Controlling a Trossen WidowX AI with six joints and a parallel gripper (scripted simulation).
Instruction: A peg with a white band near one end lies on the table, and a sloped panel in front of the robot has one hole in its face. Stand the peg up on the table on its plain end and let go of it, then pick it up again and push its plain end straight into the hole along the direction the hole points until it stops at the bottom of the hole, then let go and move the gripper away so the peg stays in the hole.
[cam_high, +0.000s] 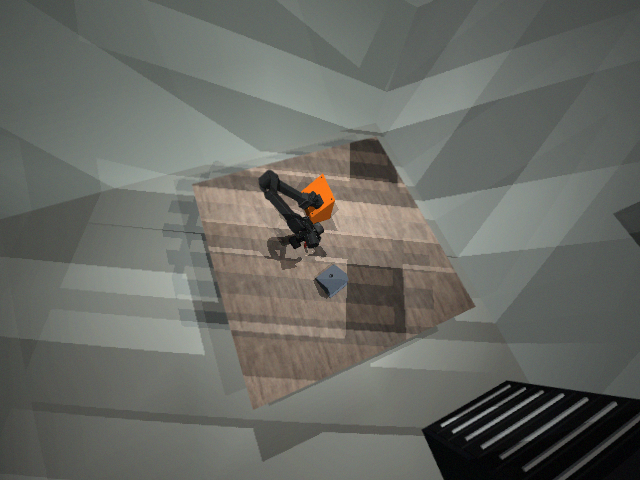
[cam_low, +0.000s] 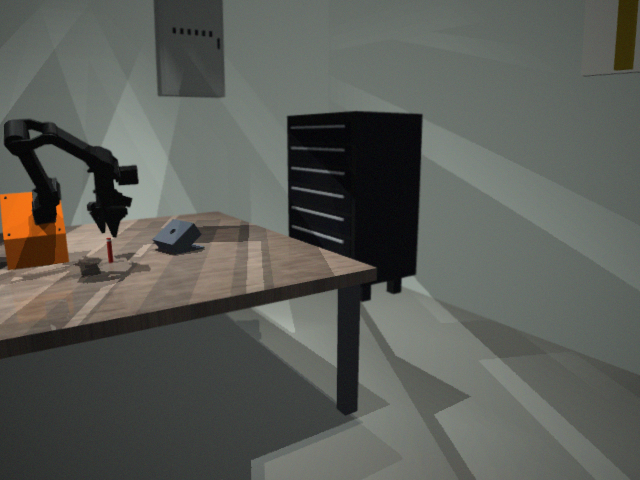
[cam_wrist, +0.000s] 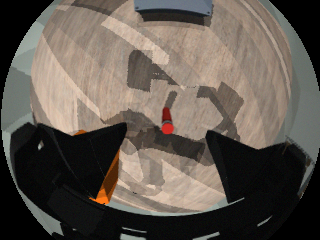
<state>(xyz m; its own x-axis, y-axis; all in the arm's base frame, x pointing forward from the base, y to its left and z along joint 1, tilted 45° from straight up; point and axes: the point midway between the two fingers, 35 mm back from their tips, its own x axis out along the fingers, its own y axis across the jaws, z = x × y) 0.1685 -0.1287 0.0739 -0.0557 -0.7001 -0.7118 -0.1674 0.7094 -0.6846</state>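
The red peg is 30 mm below my gripper tip. Round my gripper tip: blue-grey sloped panel 240 mm ahead, 50 mm to the left, 50 mm below.
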